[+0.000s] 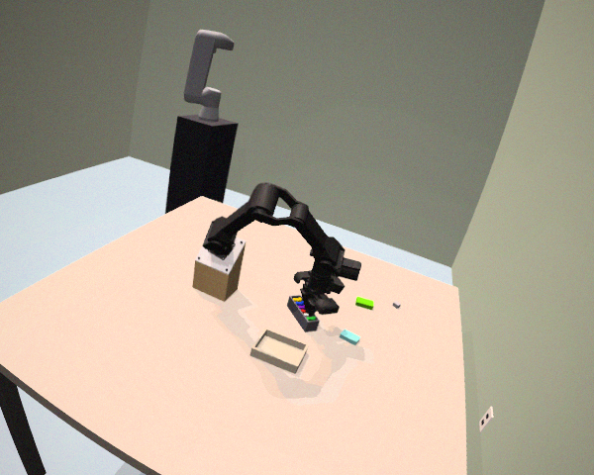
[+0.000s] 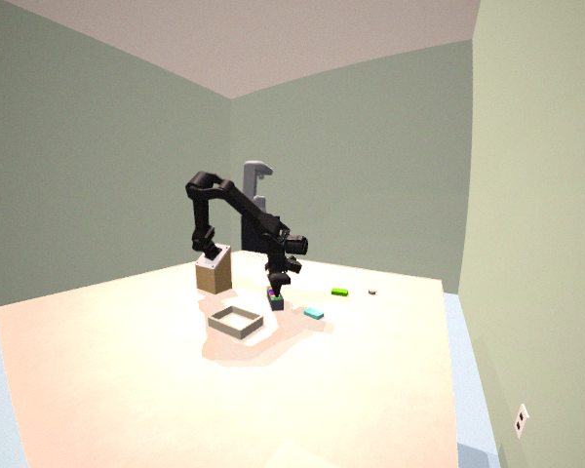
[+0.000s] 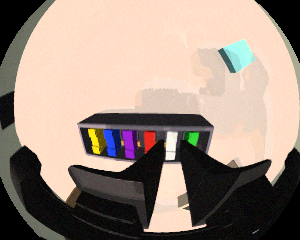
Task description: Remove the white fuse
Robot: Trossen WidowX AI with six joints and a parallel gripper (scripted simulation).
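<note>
The grey tray is 180 mm to the right of my gripper tip and 30 mm below it. Also, from my gripper tip: small grey piece 230 mm ahead, 330 mm to the left, 30 mm below; cyan block 140 mm ahead, 20 mm to the left, 30 mm below; white fuse 10 mm below.
</note>
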